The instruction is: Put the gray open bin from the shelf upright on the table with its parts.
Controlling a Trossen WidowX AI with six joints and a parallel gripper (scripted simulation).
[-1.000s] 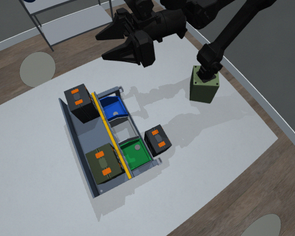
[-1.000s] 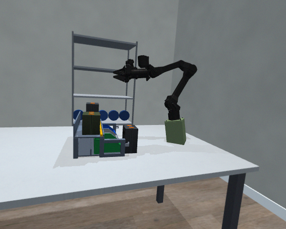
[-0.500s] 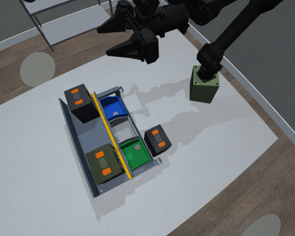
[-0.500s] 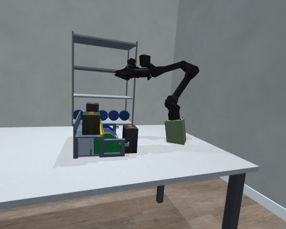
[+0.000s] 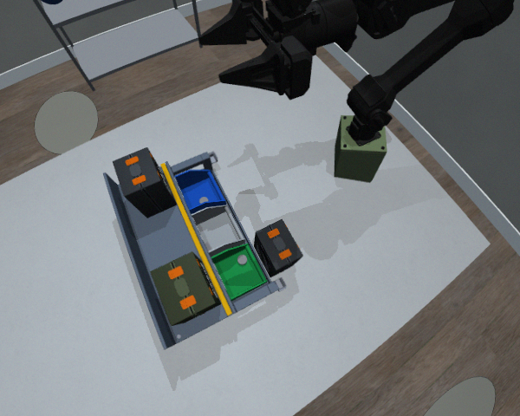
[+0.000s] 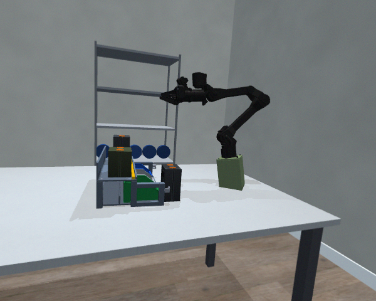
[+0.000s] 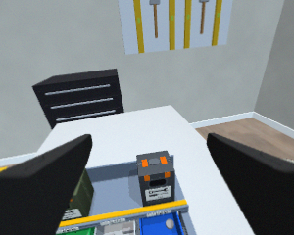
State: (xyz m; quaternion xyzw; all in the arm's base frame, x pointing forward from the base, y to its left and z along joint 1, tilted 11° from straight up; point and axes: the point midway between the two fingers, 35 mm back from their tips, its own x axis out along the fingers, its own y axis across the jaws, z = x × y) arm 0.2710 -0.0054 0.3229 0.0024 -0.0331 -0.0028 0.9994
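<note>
My gripper is now 370 mm above the gray open bin, 120 mm short of it and 100 mm to the right of it. Round my hand: yellow rail: 310 mm below, 150 mm ahead, 110 mm to the left; then blue bin: 370 mm below, 130 mm ahead, 10 mm to the right; then green bin: 370 mm below, 210 mm to the left, 110 mm ahead.
</note>
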